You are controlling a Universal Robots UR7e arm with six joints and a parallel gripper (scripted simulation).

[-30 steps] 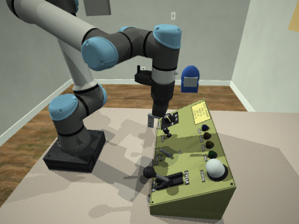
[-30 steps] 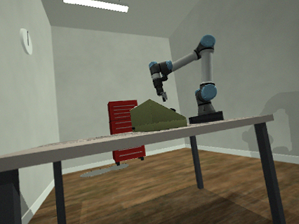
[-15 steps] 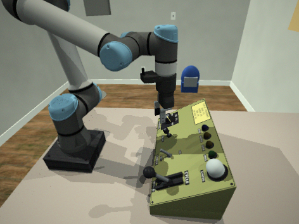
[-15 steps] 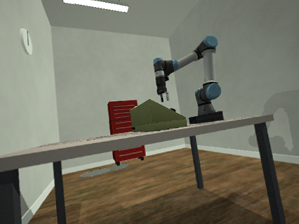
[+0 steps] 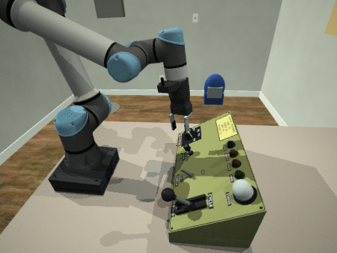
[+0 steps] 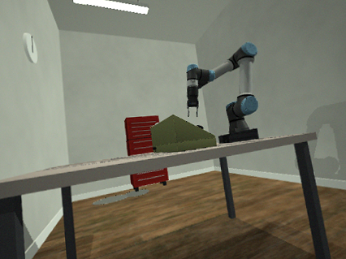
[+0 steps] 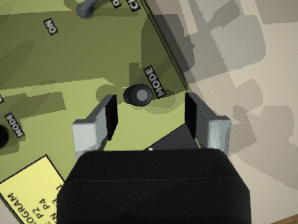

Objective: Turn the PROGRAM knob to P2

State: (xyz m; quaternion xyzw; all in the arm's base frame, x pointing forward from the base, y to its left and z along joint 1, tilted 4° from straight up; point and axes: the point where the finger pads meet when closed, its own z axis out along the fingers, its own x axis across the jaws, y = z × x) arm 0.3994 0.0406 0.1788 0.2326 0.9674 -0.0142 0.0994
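Now: the mode knob 3 cm ahead of my hand and 11 cm below it. Also, from my hand: olive console 7 cm ahead, 7 cm to the right, 13 cm below; check toggle 3 cm ahead, 12 cm to the right, 12 cm below; ball-handled lever 1 cm ahead, 24 cm to the right, 10 cm below.
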